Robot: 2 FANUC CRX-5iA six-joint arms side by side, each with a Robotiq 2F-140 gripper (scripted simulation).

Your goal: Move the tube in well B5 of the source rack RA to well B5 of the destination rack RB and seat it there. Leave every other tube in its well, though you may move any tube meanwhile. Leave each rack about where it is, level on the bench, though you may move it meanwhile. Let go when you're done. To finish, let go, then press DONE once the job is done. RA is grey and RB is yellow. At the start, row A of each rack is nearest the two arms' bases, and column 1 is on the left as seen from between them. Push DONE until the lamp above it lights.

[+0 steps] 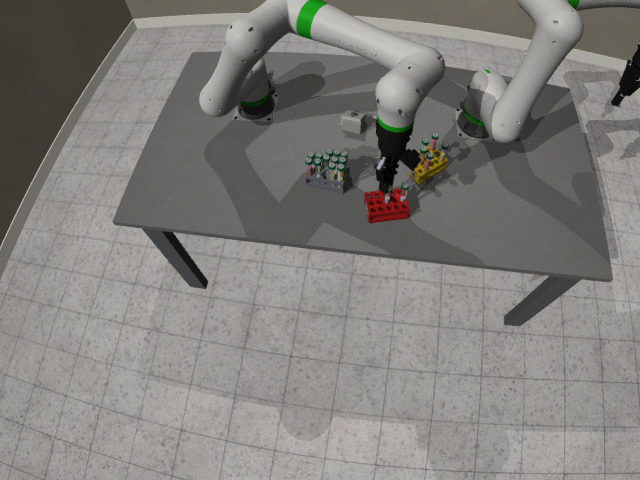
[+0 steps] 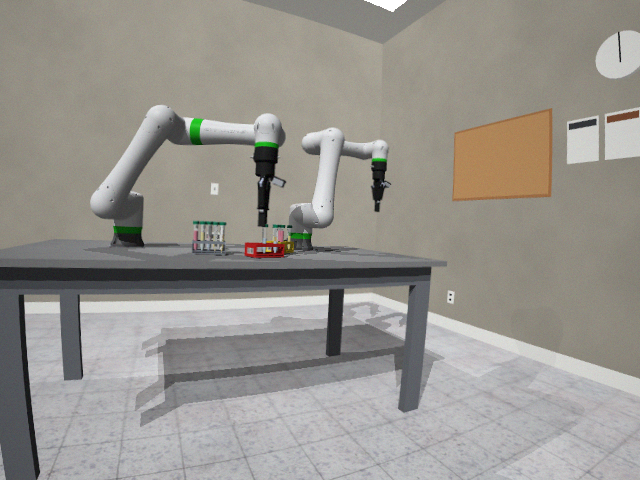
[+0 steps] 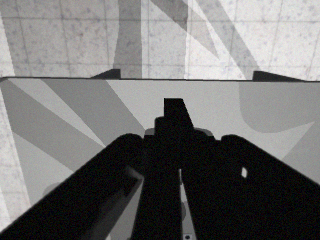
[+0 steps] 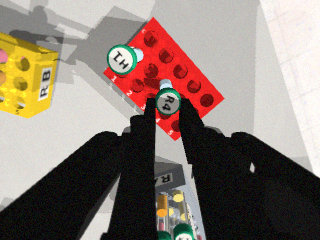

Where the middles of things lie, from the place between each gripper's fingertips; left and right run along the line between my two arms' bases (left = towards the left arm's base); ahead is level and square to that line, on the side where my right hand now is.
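Positions from my right hand [image 1: 385, 187]: green-capped tube marked h1 [image 4: 122, 59], 8 cm below, 1 cm behind, 6 cm to the left; red rack [image 1: 382, 214], 12 cm below, 1 cm to the left.
Positions from my left hand: green-capped tube marked h1, 20 cm below, 41 cm ahead, 79 cm to the right; red rack, 24 cm below, 42 cm ahead, 84 cm to the right.
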